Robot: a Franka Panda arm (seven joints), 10 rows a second.
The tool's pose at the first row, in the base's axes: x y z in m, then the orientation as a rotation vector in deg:
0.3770 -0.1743 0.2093 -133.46 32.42 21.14
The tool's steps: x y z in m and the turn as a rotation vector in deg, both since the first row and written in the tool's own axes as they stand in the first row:
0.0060 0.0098 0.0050 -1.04 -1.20 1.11
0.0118 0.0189 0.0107 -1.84 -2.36 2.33
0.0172 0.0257 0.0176 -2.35 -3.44 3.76
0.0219 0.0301 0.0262 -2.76 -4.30 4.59
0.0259 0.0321 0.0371 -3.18 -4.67 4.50
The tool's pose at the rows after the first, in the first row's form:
0.3768 -0.1791 0.1977 -133.85 33.09 23.41
0.3768 -0.1828 0.1861 -133.97 33.92 25.62
0.3774 -0.1841 0.1751 -133.76 35.05 27.72
0.3784 -0.1824 0.1645 -133.66 35.58 29.25
0.3797 -0.1773 0.1540 -133.95 35.27 29.79

